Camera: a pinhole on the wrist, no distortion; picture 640 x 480 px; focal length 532.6 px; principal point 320.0 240.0 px. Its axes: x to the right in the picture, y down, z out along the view. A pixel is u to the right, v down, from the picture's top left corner.
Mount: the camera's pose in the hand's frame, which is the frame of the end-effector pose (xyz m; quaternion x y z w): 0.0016 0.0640 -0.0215 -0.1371 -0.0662 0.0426 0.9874
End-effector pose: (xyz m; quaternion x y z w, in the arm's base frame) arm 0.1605 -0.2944 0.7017 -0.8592 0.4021 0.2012 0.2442
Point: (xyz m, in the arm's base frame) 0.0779 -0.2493 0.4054
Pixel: 549 170
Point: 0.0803 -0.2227 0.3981
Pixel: 520 140
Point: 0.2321 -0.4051 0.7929
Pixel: behind the camera
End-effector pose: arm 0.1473 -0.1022 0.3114 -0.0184 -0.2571 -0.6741 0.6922
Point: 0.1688 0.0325 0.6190
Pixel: 378 198
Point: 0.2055 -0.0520 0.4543
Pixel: 411 237
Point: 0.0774 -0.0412 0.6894
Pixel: 517 67
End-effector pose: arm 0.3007 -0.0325 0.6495 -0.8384 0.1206 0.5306 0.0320
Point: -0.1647 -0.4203 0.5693
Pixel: outside the picture
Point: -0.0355 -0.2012 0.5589
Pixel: 361 353
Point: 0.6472 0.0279 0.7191
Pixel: behind the camera
